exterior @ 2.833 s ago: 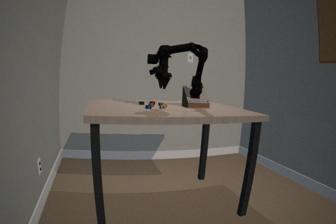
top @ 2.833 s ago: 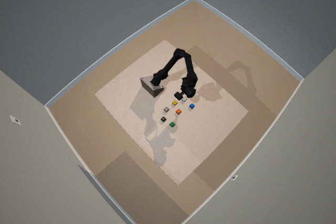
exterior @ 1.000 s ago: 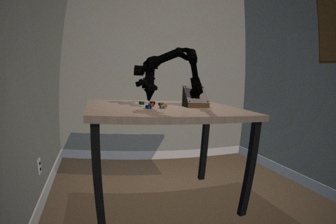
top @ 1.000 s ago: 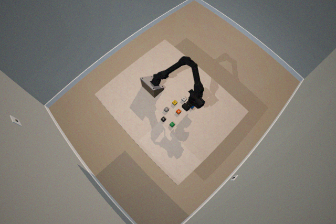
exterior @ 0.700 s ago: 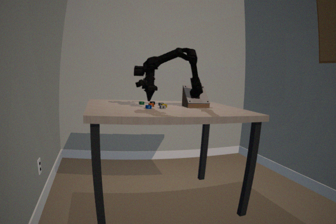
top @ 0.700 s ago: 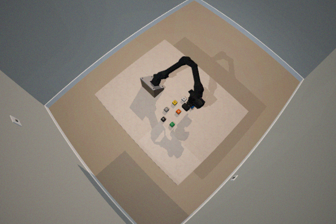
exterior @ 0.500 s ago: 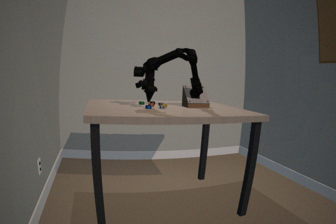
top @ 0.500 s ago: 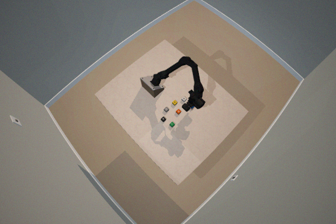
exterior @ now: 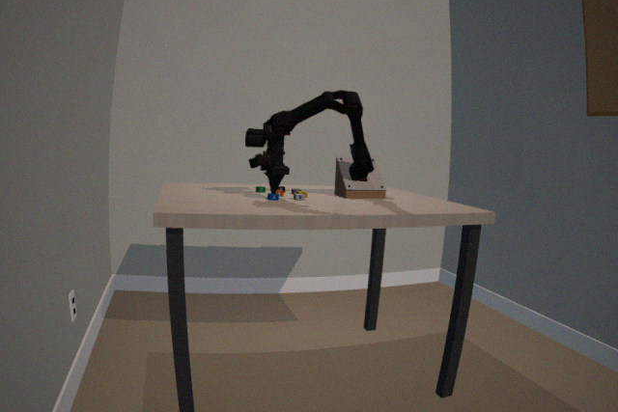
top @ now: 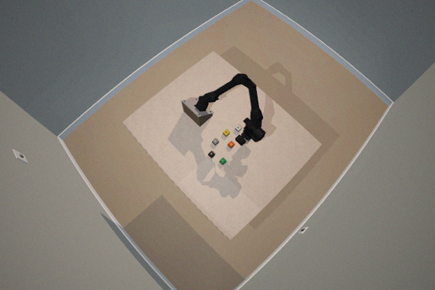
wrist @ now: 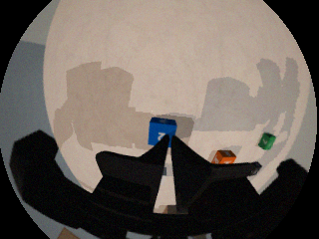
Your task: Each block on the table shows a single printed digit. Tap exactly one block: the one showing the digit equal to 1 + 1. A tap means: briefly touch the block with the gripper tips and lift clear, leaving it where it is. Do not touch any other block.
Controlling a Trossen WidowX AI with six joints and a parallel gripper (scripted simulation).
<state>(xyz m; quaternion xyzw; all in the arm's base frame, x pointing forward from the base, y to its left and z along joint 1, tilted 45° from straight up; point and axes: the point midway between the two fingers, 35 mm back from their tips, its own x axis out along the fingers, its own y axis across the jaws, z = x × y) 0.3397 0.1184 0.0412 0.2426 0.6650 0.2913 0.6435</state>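
The blue block is 1 cm to the left of my gripper tip and 1 cm below it. From my gripper tip the other things lie so: orange block (11 cm to the right, 4 cm behind, 1 cm below); yellow block (12 cm behind, 8 cm to the right, 1 cm below); whitish block (9 cm behind, 1 cm below).
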